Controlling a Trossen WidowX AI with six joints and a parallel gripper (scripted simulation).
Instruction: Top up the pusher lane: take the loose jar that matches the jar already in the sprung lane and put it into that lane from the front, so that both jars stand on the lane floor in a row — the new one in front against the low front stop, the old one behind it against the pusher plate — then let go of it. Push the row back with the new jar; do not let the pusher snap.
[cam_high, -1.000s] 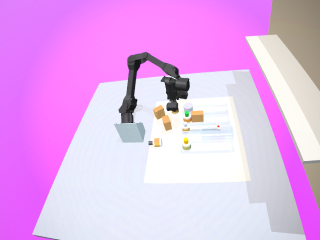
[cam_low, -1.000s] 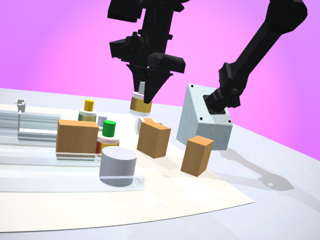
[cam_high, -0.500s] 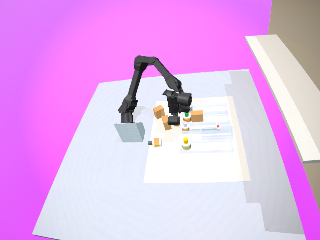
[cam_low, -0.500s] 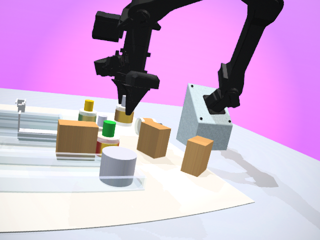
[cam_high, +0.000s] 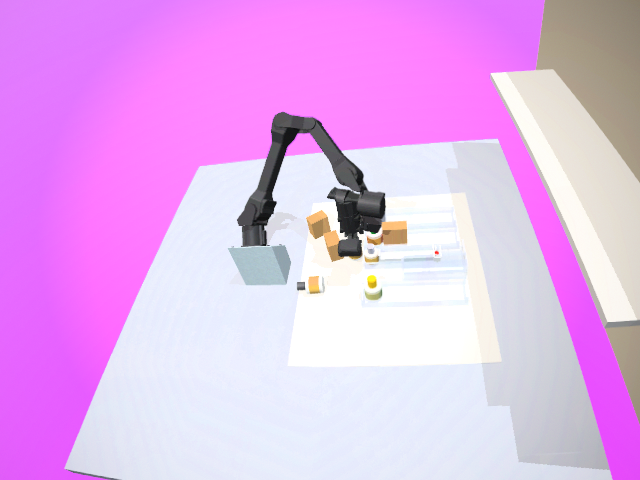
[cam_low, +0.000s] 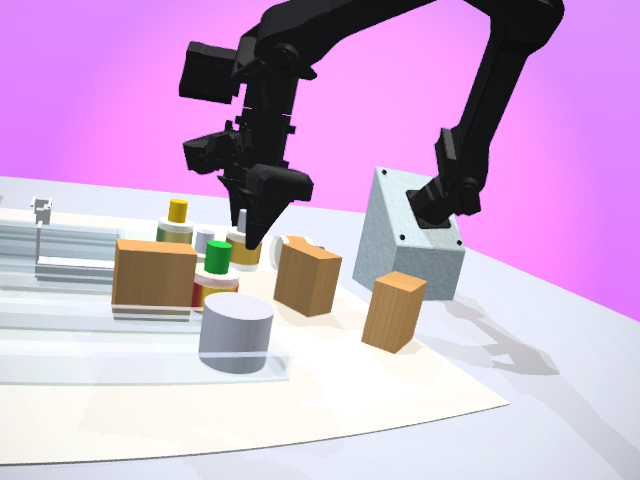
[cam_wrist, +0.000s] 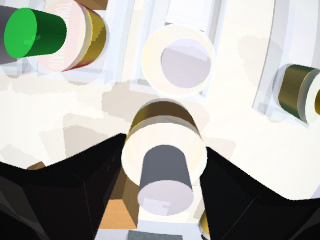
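Right now the block is 12 cm ahead of my gripper tip, 7 cm to the left of it and 2 cm below it. From my gripper tip the other things lie so: sprung lane: 20 cm ahead, 4 cm to the right, 4 cm below; grey cylinder: 7 cm ahead, 17 cm to the left, 3 cm below.
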